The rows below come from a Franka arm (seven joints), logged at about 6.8 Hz.
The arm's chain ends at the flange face. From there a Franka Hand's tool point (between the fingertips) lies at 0.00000 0.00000 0.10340 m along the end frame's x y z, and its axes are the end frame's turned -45 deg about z.
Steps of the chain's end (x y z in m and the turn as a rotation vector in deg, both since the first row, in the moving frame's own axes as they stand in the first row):
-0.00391 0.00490 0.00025 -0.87 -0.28 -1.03
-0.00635 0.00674 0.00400 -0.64 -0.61 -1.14
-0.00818 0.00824 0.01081 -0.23 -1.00 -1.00
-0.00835 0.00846 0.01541 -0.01 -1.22 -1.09
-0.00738 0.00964 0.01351 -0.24 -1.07 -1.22
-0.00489 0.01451 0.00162 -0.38 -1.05 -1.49
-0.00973 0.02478 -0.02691 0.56 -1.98 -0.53
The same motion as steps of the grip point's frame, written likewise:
-0.00769 0.00147 0.00024 -0.42 -0.81 -1.03
-0.01085 0.00033 0.00399 -0.02 -0.88 -1.14
-0.01319 -0.00093 0.01079 0.54 -0.87 -1.00
-0.01347 -0.00145 0.01539 0.86 -0.87 -1.09
-0.01372 0.00056 0.01349 0.59 -0.93 -1.22
-0.01555 0.00597 0.00160 0.47 -1.01 -1.49
-0.02623 0.00741 -0.02698 1.80 -1.00 -0.53

